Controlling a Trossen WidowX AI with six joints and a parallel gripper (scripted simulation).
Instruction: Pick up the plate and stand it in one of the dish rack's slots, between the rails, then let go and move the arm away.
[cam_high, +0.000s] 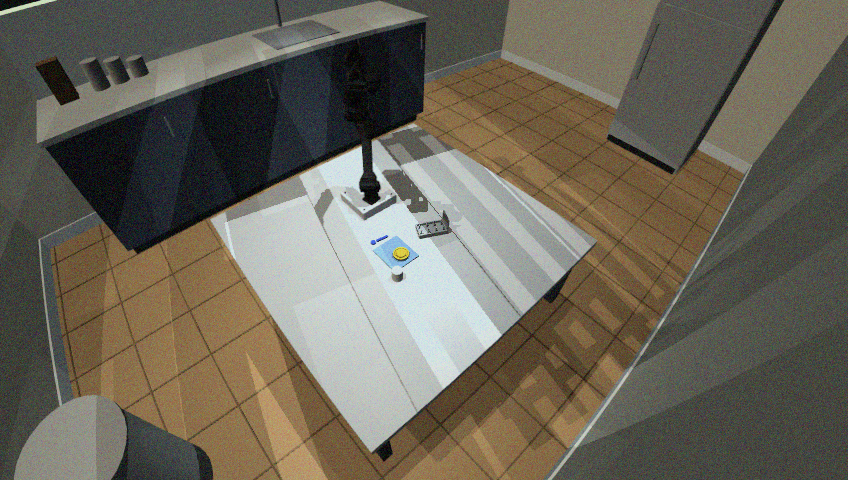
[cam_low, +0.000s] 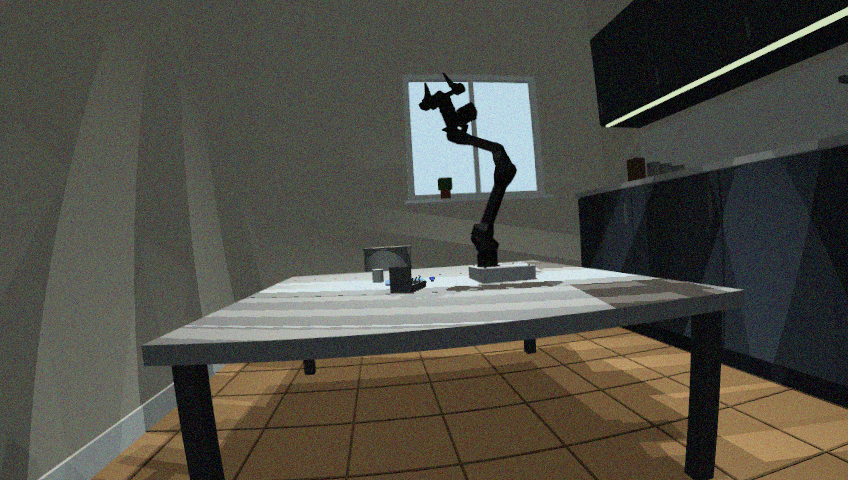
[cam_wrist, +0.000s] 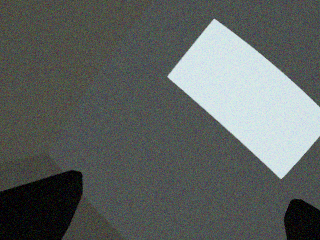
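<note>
My gripper tip is 18 cm short of the yellow plate, 3 cm to the left of it and 78 cm above it. Also, from my gripper tip: grey dish rack (19 cm ahead, 17 cm to the left, 77 cm below); then blue mat (16 cm ahead, 3 cm to the right, 79 cm below).
</note>
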